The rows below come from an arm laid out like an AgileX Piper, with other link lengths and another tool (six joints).
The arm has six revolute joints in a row. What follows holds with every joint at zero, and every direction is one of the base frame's. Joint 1 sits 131.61 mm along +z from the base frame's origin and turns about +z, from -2.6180 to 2.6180 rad. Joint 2 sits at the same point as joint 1 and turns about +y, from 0.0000 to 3.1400 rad. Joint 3 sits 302.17 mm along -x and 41.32 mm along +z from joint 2 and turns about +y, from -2.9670 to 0.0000 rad. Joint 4 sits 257.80 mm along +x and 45.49 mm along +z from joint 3 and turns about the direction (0.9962, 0, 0.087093), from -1.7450 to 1.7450 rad. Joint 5 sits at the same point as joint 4 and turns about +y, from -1.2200 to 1.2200 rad. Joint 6 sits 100.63 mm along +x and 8.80 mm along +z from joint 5 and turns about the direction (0.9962, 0, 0.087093), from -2.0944 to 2.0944 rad. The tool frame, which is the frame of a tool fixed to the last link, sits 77.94 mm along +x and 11.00 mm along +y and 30.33 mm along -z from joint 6; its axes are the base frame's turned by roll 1.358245, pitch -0.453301 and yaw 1.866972 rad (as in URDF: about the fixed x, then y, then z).
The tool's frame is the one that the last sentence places.
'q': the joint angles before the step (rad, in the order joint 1, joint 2, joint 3, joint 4, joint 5, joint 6). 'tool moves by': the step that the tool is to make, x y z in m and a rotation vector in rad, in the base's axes. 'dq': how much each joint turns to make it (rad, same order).
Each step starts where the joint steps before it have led.
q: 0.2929 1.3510 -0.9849 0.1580 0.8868 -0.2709
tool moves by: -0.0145 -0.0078 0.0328 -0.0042 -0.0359 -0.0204
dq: 0.0000 -0.0886 -0.0476 -0.0371 0.0989 0.0460
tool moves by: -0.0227 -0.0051 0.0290 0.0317 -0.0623 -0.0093
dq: -0.0001 -0.1179 -0.0111 0.0034 0.0587 0.0182
